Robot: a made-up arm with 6 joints. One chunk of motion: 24 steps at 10 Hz.
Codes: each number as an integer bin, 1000 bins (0 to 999) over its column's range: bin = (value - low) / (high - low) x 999, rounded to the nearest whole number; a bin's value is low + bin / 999 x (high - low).
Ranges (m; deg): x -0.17..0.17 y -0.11..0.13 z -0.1..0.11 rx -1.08..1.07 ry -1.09..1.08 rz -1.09..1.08
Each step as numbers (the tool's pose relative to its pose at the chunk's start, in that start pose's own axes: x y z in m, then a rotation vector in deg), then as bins.
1 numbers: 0.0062 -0.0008 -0.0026 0.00 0.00 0.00
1 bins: 518 455 463 502 502 502
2 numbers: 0.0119 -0.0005 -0.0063 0.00 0.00 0.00
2 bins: 534 456 446 502 502 502
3 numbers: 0.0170 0.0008 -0.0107 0.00 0.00 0.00
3 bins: 549 461 425 502 502 502
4 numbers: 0.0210 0.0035 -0.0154 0.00 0.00 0.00
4 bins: 561 472 402 502 502 502
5 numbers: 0.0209 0.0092 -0.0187 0.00 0.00 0.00
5 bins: 561 496 387 502 502 502
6 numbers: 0.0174 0.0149 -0.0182 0.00 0.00 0.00
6 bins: 551 520 389 502 502 502
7 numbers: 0.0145 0.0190 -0.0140 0.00 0.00 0.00
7 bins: 542 537 409 502 502 502
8 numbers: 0.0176 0.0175 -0.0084 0.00 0.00 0.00
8 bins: 551 531 436 502 502 502
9 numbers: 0.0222 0.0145 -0.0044 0.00 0.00 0.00
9 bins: 565 518 455 502 502 502
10 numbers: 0.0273 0.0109 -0.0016 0.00 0.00 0.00
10 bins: 580 503 468 502 502 502
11 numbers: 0.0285 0.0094 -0.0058 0.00 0.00 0.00
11 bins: 583 497 448 502 502 502
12 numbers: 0.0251 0.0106 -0.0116 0.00 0.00 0.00
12 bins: 573 502 421 502 502 502
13 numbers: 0.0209 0.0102 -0.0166 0.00 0.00 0.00
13 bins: 561 500 397 502 502 502
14 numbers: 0.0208 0.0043 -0.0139 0.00 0.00 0.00
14 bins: 561 476 410 502 502 502
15 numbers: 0.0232 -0.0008 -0.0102 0.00 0.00 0.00
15 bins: 568 455 427 502 502 502
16 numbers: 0.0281 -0.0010 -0.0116 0.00 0.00 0.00
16 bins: 582 454 421 502 502 502
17 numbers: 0.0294 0.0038 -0.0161 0.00 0.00 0.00
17 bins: 586 474 399 502 502 502
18 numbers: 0.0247 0.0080 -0.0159 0.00 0.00 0.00
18 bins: 572 491 400 502 502 502
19 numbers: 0.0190 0.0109 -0.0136 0.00 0.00 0.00
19 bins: 555 503 411 502 502 502
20 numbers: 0.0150 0.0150 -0.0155 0.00 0.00 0.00
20 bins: 544 520 402 502 502 502
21 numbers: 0.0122 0.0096 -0.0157 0.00 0.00 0.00
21 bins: 535 498 401 502 502 502
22 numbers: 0.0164 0.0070 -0.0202 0.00 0.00 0.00
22 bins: 548 487 380 502 502 502
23 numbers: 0.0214 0.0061 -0.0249 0.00 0.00 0.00
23 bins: 562 483 357 502 502 502
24 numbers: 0.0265 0.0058 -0.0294 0.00 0.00 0.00
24 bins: 577 482 336 502 502 502
